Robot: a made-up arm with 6 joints. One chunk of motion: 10 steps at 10 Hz.
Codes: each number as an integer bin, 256 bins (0 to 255) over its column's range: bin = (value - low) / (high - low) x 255, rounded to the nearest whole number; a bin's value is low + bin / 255 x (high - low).
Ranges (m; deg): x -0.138..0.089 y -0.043..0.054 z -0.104..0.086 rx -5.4..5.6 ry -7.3..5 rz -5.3..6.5
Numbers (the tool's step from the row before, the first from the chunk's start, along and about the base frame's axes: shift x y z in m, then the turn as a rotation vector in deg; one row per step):
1: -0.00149 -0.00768 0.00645 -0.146 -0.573 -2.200
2: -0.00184 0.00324 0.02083 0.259 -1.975 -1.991
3: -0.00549 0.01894 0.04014 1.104 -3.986 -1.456
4: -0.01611 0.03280 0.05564 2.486 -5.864 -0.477
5: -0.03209 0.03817 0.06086 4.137 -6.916 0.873
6: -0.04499 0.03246 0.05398 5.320 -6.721 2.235
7: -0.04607 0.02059 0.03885 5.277 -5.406 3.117
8: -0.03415 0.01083 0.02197 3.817 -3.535 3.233
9: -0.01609 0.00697 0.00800 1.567 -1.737 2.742
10: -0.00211 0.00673 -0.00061 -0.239 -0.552 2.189
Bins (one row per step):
1: 153 93 148 122 139 67
2: 153 122 168 131 110 72
3: 149 163 193 151 69 83
4: 137 199 214 183 30 104
5: 119 213 221 221 8 133
6: 104 198 212 249 12 163
7: 103 167 192 248 39 182
8: 117 142 169 214 78 184
9: 137 131 150 162 115 174
10: 153 131 139 120 140 162

